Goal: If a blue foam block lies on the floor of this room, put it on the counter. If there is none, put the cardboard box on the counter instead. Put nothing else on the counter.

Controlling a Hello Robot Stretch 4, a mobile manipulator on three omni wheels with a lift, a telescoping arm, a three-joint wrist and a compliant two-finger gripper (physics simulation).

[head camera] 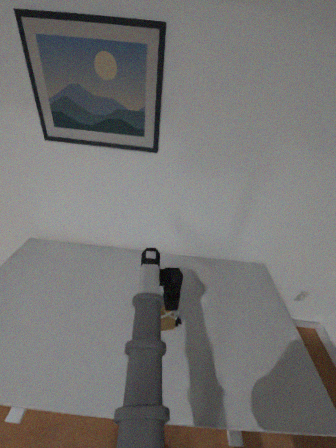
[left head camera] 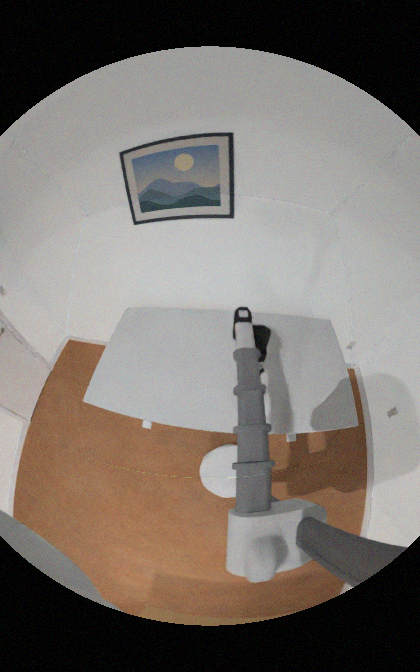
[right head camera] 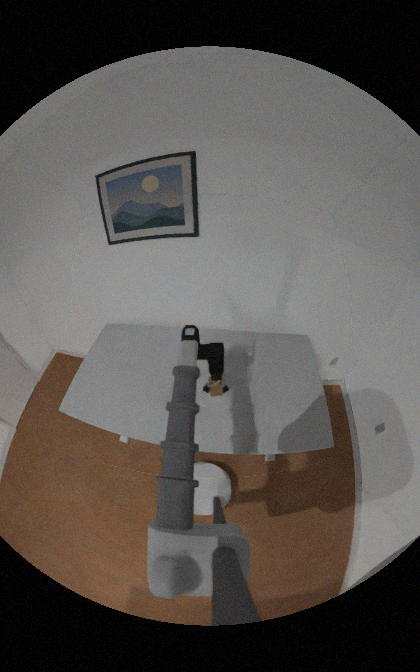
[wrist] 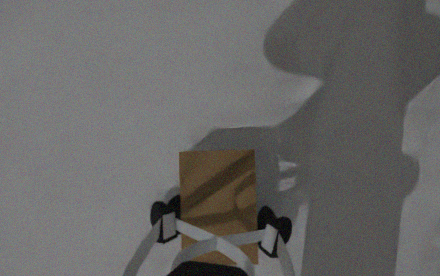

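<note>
The cardboard box (head camera: 167, 324) (right head camera: 216, 392) (wrist: 217, 175) is a small brown block at the white counter (head camera: 75, 325) (left head camera: 165, 370) (right head camera: 125, 380) (wrist: 75, 100). My gripper (right head camera: 216, 388) (wrist: 221, 216) is shut on the box, with one dark fingertip close against each side of it in the wrist view. The box is lined up with the fingers. I cannot tell whether its underside touches the counter. In the left head view the arm hides the box. No blue foam block shows in these views.
My grey arm (head camera: 142, 370) (left head camera: 251, 410) (right head camera: 181, 425) reaches across the counter. A white wall with a framed picture (head camera: 102, 85) (left head camera: 177, 179) (right head camera: 147, 200) stands behind it. A round white thing (left head camera: 216, 470) (right head camera: 206, 490) is below the arm, in front of the counter's edge.
</note>
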